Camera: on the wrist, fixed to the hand. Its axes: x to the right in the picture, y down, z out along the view.
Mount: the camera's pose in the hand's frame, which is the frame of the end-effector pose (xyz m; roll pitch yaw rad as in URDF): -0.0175 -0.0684 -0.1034 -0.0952 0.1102 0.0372
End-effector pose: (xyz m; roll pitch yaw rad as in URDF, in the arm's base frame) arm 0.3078 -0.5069 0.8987 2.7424 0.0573 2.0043
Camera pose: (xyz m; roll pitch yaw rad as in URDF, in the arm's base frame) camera 0.2198 -0.5625 0.9683 2.6451 -0.0587 2.0130
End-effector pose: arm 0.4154 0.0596 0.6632 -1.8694 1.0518 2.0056
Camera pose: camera 0.4554 0.1603 0.7259 -2.1682 1.0430 1.7732
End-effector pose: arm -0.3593 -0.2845 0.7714 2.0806 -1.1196 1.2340
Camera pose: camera -0.4758 -0.2430 0.7516 1.7854 -1.1980 1.4497
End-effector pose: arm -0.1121 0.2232 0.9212 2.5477 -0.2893 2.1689
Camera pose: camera -0.1897 0.1337 0.9617 2.4391 -0.4012 2.2025
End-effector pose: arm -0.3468 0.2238 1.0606 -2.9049 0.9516 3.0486
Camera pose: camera -0.4351 0.1896 1.1425 -3.0758 0.8508 2.9549
